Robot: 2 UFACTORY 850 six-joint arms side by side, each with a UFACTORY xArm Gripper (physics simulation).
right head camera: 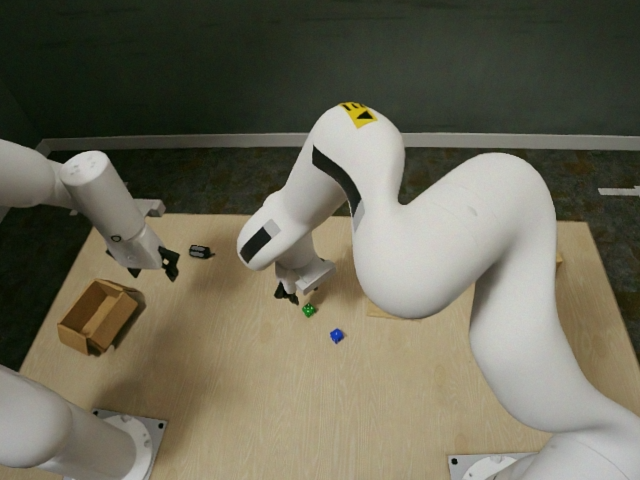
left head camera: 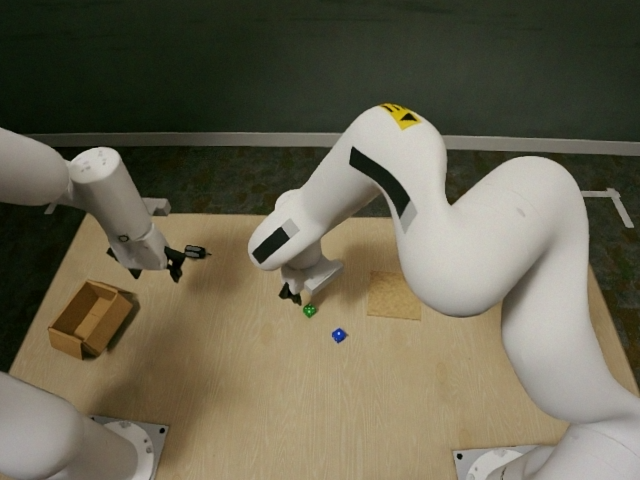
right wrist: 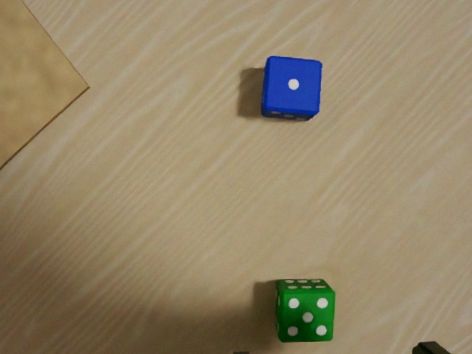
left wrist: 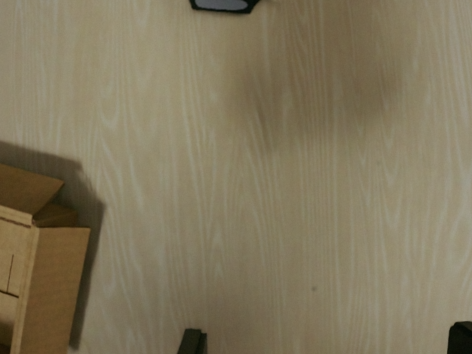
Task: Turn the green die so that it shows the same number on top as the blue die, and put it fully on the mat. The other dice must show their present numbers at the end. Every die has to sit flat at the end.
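Note:
The green die (left head camera: 309,310) (right head camera: 308,310) (right wrist: 305,317) sits flat on the table with five on top; its side towards the blue die shows six. The blue die (left head camera: 338,335) (right head camera: 336,335) (right wrist: 292,86) sits flat with one on top. The tan mat (left head camera: 393,295) (right head camera: 391,313) (right wrist: 30,85) lies to their right in the head views, partly hidden by the right arm in the right head view. My right gripper (left head camera: 306,298) (right wrist: 336,349) is open above the table, close behind the green die. My left gripper (left head camera: 156,275) (right head camera: 153,274) (left wrist: 326,336) is open and empty, high over the left side.
An open cardboard box (left head camera: 111,317) (right head camera: 116,322) (left wrist: 55,280) stands at the left. A small black-and-grey object (left head camera: 195,252) (right head camera: 199,251) (left wrist: 220,4) lies behind the left gripper. The right arm hides the table behind its gripper. A yellowish edge (right head camera: 558,260) shows behind the right arm.

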